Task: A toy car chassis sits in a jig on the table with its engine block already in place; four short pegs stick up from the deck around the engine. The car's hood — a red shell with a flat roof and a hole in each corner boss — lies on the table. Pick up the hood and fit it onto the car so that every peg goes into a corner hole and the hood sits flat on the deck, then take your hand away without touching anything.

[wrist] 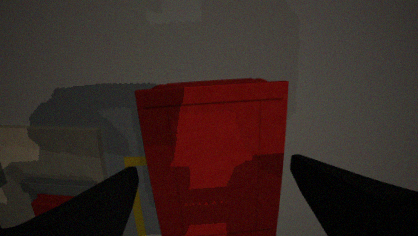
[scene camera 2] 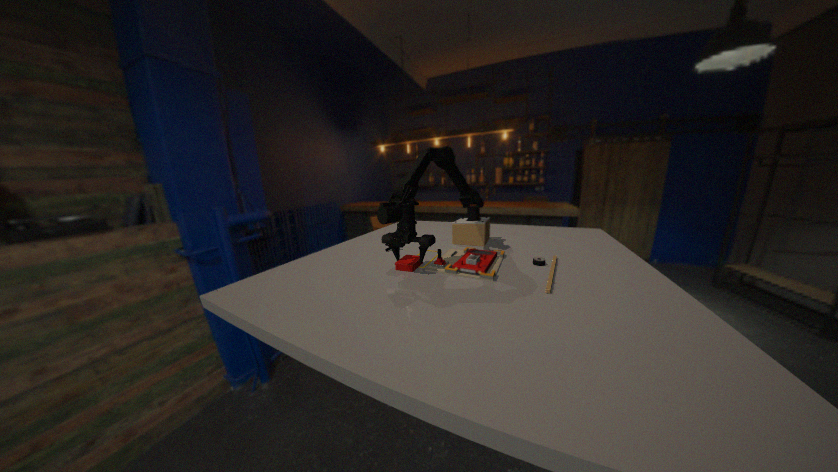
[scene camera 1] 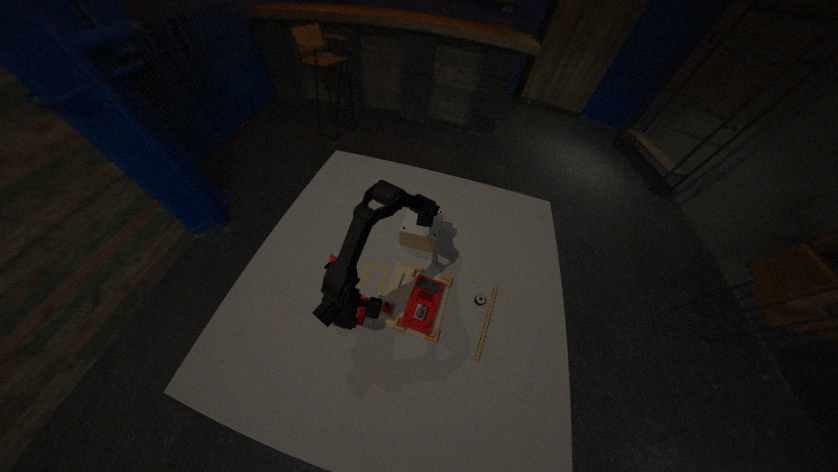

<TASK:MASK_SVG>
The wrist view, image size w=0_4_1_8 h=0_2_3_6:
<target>my gripper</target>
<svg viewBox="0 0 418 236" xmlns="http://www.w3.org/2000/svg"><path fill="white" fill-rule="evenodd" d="M136 167L127 167L103 182L99 182L92 188L87 189L85 192L80 193L78 196L74 196L65 203L21 225L0 229L0 236L122 236L137 193L139 183ZM292 156L290 171L301 194L306 199L306 202L315 213L318 222L322 225L321 227L328 236L418 236L418 192L361 176L355 172L352 173L310 157L304 157L299 154Z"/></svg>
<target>red hood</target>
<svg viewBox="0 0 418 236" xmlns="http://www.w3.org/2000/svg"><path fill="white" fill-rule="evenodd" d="M289 81L267 82L263 79L239 78L158 84L150 89L135 91L148 174L162 236L276 236L280 189L282 186Z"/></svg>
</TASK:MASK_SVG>
